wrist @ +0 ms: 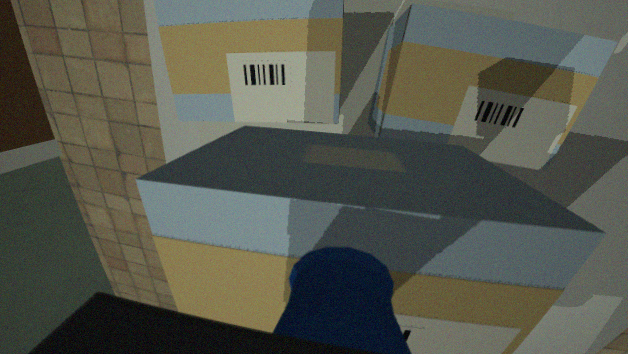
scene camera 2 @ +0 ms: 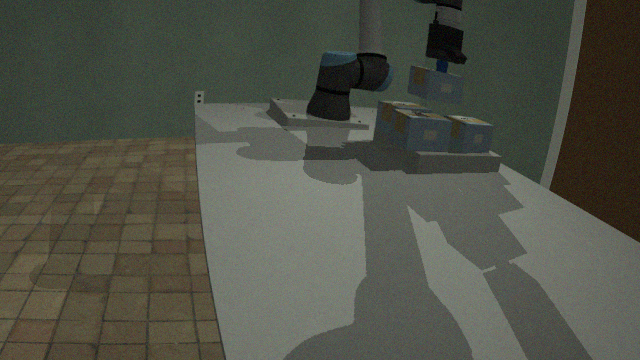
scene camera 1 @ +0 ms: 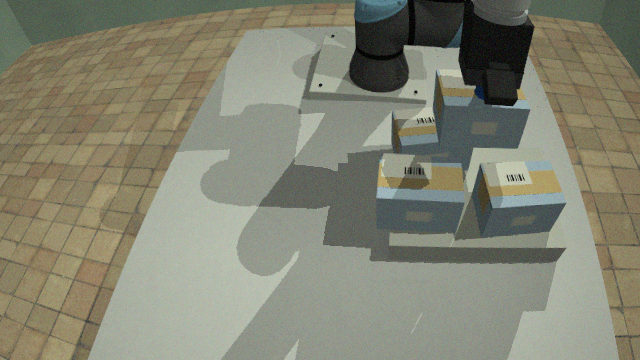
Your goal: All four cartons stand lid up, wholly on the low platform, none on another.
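Seen in the pictures: hand, its tool point: (wrist: 342, 258) (scene camera 2: 440, 76) (scene camera 1: 483, 100); arm's base, origin of its link: (scene camera 2: 328, 114) (scene camera 1: 379, 73).
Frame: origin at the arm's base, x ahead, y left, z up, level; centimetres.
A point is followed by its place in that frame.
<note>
My gripper's blue suction cup (scene camera 1: 479, 93) (scene camera 2: 442, 65) (wrist: 342, 287) is shut on a blue carton (scene camera 1: 502, 131) {z 18.1, x 39.5, y 21.3 cm} (scene camera 2: 430, 88) {z 17.7, x 40.0, y 12.3 cm} (wrist: 245, 162) {z 20.5, x 39.4, y 22.3 cm}, attached to its lid. This carton hangs lid up, above and behind the others. A front left carton (scene camera 1: 420, 212) {z 7.7, x 47.7, y 8.9 cm} (scene camera 2: 429, 142) {z 4.7, x 47.7, y 8.9 cm} (wrist: 440, 80) {z 10.8, x 43.6, y 12.5 cm} is lid up on the low platform (scene camera 1: 425, 240) {z 2.4, x 49.5, y 10.3 cm} (scene camera 2: 457, 164) {z 0.0, x 50.6, y 17.7 cm}, its left end seemingly slightly past the platform's left edge. A front right carton (scene camera 1: 520, 217) {z 7.7, x 47.9, y 25.8 cm} (scene camera 2: 472, 140) {z 6.1, x 48.2, y 24.0 cm} (wrist: 200, 45) {z 10.8, x 43.8, y 29.9 cm} stands lid up on the platform, turned slightly. A back left carton (scene camera 1: 416, 131) {z 10.8, x 32.9, y 8.1 cm} (scene camera 2: 384, 126) {z 4.1, x 31.4, y 4.5 cm} is lid up; its base is hidden.
The platform rests on the long white table (scene camera 1: 200, 250) {z -2.4, x 52.5, y -30.1 cm} (scene camera 2: 280, 240) {z -2.4, x 75.8, y -35.2 cm}. The robot's base plate (scene camera 1: 335, 82) {z 0.3, x 4.7, y -10.5 cm} (scene camera 2: 295, 120) {z -0.5, x 8.7, y -14.1 cm} is behind and left of the cartons. The table's right edge runs close by the platform. Arm shadows cross the table.
</note>
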